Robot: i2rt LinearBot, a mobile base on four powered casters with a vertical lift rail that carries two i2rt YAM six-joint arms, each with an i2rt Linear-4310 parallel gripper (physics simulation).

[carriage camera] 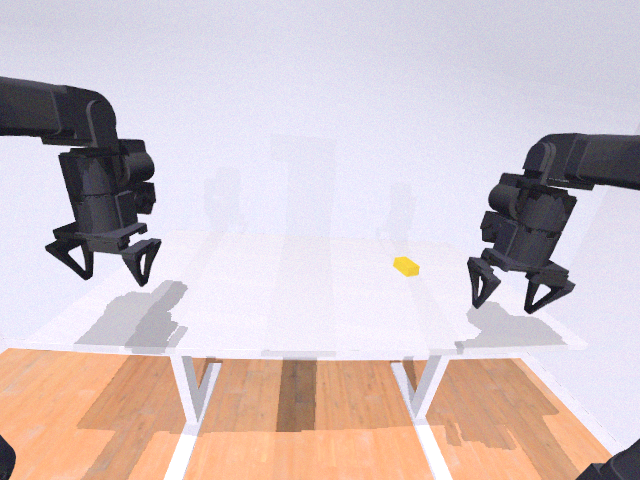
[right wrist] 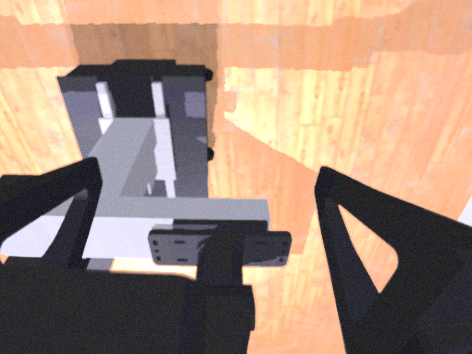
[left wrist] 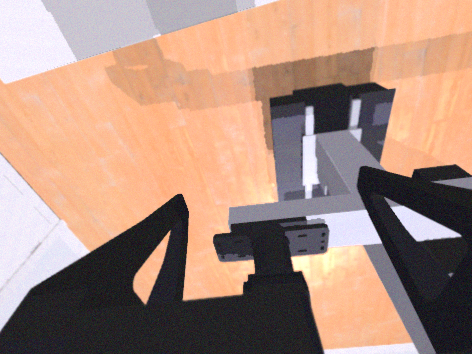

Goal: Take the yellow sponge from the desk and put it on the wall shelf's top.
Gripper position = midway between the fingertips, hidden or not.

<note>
I see my left gripper (carriage camera: pixel 116 281), my right gripper (carriage camera: pixel 501 309) and a white desk (carriage camera: pixel 209 293).
My left gripper also shows in the left wrist view (left wrist: pixel 269 189). My right gripper is seen too in the right wrist view (right wrist: pixel 210 173). The white desk is seen too in the left wrist view (left wrist: pixel 42 42).
</note>
